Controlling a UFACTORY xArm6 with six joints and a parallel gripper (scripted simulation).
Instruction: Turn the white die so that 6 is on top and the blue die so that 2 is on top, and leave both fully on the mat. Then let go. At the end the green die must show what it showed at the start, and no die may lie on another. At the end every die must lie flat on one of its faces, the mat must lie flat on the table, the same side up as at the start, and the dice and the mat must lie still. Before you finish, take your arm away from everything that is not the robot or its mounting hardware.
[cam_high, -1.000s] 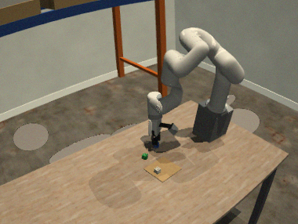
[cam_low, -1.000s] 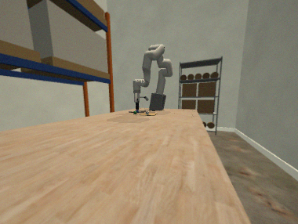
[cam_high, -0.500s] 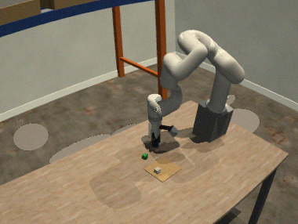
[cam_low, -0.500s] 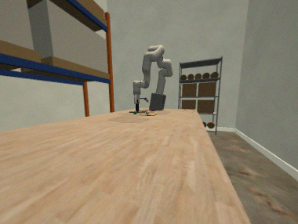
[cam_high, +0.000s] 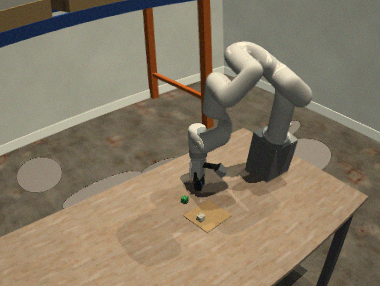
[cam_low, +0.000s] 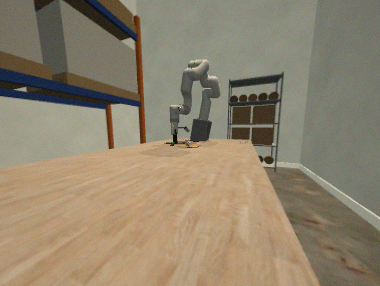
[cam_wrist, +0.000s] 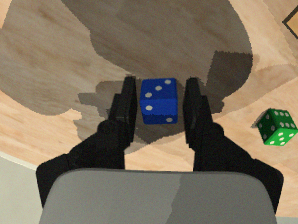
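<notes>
The blue die is 1 cm below my hand. Round my hand: green die 11 cm ahead, 2 cm to the left, 1 cm below; tan mat 15 cm to the left, 12 cm ahead, 2 cm below; white die 15 cm to the left, 15 cm ahead, 1 cm below.
</notes>
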